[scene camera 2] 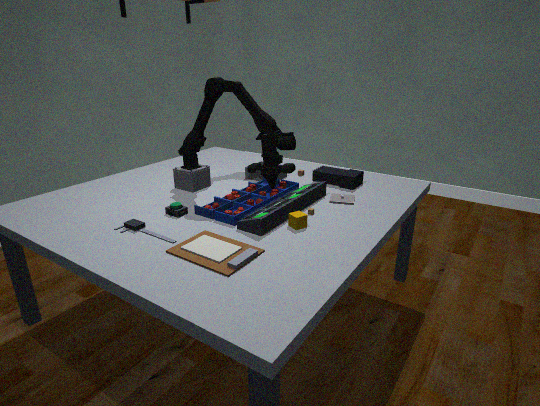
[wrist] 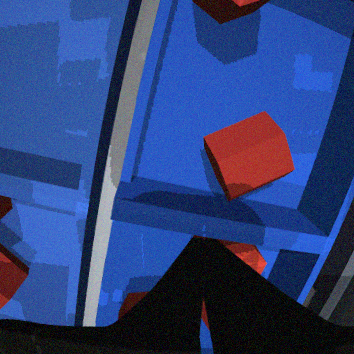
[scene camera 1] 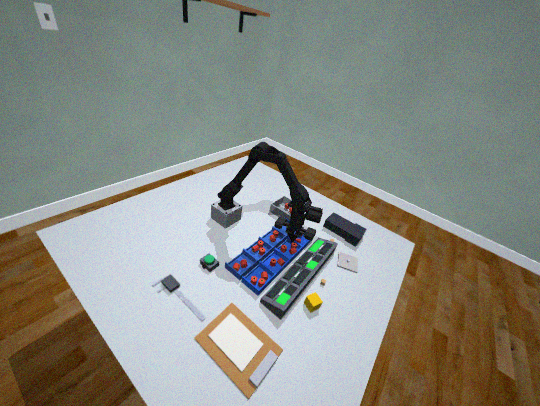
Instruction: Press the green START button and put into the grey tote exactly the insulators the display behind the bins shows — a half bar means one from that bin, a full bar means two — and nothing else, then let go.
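My gripper [scene camera 1: 293, 237] [scene camera 2: 272, 184] [wrist: 201, 248] is shut with nothing between the fingers. It reaches down into the far end of the blue bins [scene camera 1: 231, 267] [scene camera 2: 201, 209] [wrist: 175, 105], which hold several red insulators. In the wrist view one red insulator [wrist: 248, 154] lies on its side just beyond the fingertips, and another [wrist: 250, 253] lies partly hidden under them. The dark display [scene camera 1: 297, 279] [scene camera 2: 284, 205] behind the bins shows green bars [scene camera 1: 317, 245] [scene camera 1: 311, 264] [scene camera 1: 283, 298]. The grey tote [scene camera 1: 276, 208] [scene camera 2: 251, 173] stands behind the arm with red pieces inside. The green START button [scene camera 1: 209, 258] [scene camera 2: 176, 205] sits left of the bins.
The arm's grey base [scene camera 1: 226, 214] stands at the back. A black box [scene camera 1: 345, 228], a white plate [scene camera 1: 347, 262], a yellow cube [scene camera 1: 313, 301] and a small brown cube [scene camera 1: 322, 282] lie right of the display. A clipboard [scene camera 1: 238, 348] and a ruler tool [scene camera 1: 171, 283] lie in front.
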